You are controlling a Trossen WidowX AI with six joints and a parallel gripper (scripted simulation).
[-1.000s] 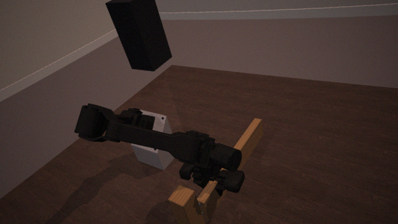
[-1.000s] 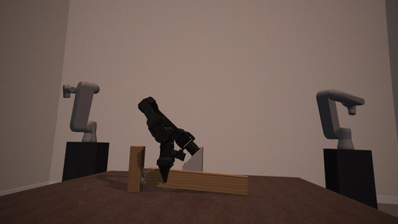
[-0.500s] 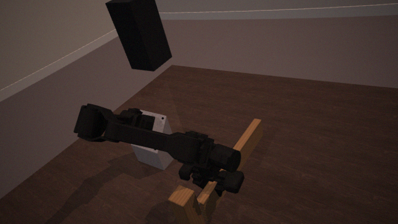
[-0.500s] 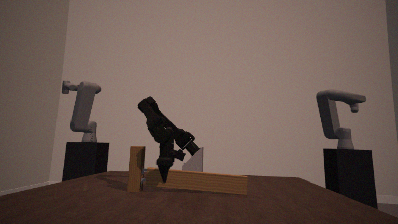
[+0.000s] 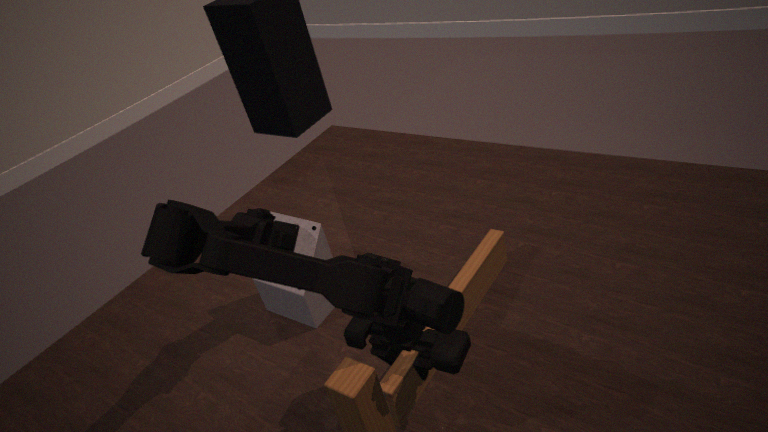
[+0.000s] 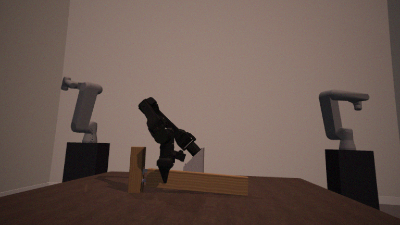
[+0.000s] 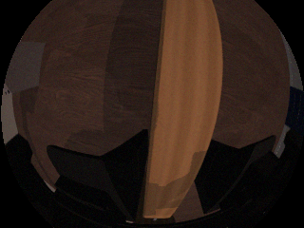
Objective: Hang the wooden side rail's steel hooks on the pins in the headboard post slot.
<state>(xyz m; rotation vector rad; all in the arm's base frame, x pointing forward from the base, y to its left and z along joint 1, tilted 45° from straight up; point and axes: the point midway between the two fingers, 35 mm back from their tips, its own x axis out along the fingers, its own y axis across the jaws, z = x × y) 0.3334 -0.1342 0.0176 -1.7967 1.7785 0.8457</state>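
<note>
My gripper tip is 120 mm to the left of the headboard post and 40 mm below it.
</note>
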